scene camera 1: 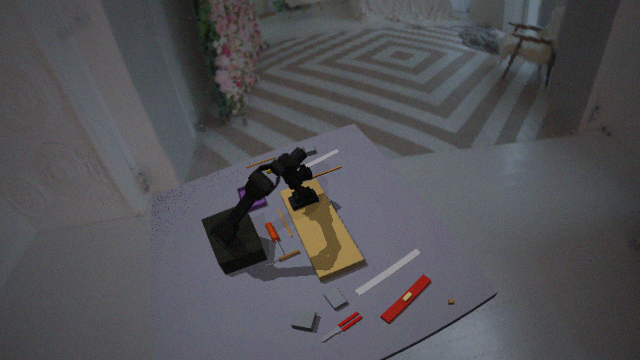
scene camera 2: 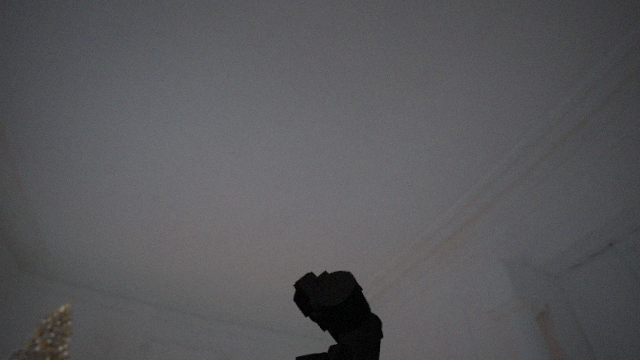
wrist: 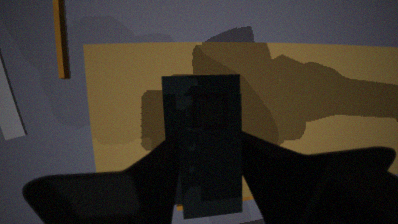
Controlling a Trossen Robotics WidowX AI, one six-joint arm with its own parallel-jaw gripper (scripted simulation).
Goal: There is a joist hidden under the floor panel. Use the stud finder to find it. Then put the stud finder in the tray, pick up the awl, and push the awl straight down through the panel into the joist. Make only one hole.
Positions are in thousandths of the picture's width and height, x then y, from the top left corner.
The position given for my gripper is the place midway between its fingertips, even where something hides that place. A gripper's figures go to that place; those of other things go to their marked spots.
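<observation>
My gripper (wrist: 514,596), 0.11 m from the lens. Stud finder (wrist: 519,493), 0.07 m from the lens.
</observation>
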